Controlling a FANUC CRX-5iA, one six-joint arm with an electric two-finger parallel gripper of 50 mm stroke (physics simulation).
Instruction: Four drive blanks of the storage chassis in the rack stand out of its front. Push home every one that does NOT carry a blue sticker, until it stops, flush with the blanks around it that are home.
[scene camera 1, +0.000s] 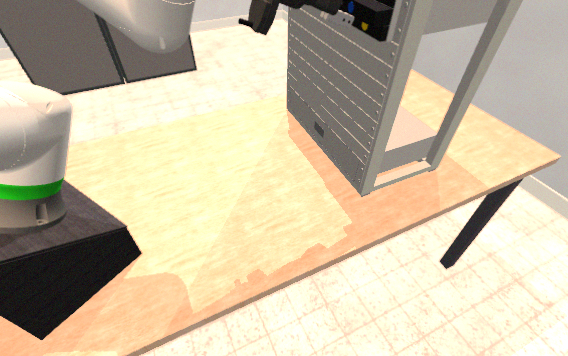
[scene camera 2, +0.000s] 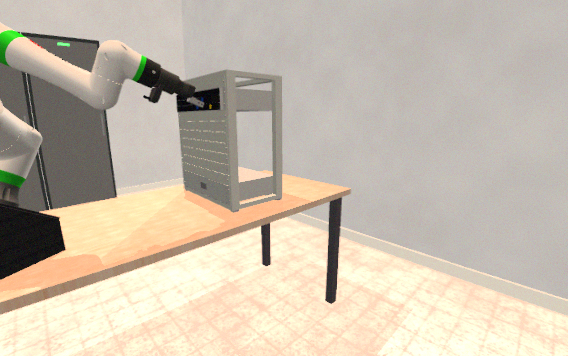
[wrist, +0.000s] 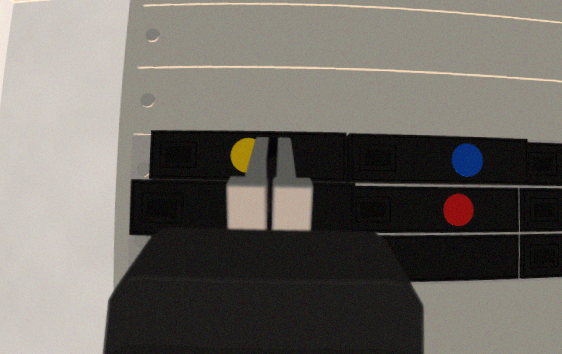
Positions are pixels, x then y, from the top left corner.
grey rack: scene camera 1; scene camera 2; wrist 425, 100
same spot on grey rack: (scene camera 1: 344, 87) = (scene camera 2: 210, 147)
